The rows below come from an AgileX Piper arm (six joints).
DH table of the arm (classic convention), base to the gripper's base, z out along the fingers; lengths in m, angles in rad. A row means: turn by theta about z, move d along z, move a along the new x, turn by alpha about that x. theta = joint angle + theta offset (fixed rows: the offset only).
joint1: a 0  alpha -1.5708  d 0.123  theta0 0
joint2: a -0.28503  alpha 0  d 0  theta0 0.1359
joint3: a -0.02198  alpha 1.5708  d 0  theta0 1.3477
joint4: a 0  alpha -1.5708  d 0.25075  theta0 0
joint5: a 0  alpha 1.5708  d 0  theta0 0
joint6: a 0  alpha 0  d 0.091  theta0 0
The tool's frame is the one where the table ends.
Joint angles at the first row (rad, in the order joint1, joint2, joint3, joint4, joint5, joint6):
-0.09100 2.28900 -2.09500 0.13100 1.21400 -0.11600
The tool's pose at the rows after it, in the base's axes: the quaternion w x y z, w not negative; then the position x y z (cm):
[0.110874, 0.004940, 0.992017, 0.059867, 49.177, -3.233, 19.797]
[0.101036, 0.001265, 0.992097, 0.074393, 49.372, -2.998, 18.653]
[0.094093, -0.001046, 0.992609, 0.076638, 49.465, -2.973, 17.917]
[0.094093, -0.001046, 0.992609, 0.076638, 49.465, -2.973, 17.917]
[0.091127, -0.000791, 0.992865, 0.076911, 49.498, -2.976, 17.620]
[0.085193, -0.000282, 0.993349, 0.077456, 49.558, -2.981, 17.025]
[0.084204, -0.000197, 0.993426, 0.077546, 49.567, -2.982, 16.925]
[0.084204, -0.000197, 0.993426, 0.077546, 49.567, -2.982, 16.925]
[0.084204, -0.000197, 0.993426, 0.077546, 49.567, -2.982, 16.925]
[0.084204, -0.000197, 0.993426, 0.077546, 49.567, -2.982, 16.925]
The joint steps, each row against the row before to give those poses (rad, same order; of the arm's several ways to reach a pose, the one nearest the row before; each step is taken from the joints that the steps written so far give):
0.00001 0.04102 -0.00003 0.01600 0.00001 -0.00199
-0.00001 0.02400 0.00000 0.03000 0.00000 -0.01701
-0.00001 0.01497 0.00005 0.00400 -0.00002 -0.00701
0.00000 0.00000 0.00000 0.00000 0.00000 0.00000
0.00000 0.00602 -0.00004 0.00000 0.00003 0.00001
0.00001 0.01199 0.00000 0.00000 0.00000 0.00000
0.00000 0.00199 0.00005 0.00000 -0.00004 -0.00001
0.00000 0.00000 0.00000 0.00000 0.00000 0.00000
0.00000 0.00000 0.00000 0.00000 0.00000 0.00000
0.00000 0.00000 0.00000 0.00000 0.00000 0.00000

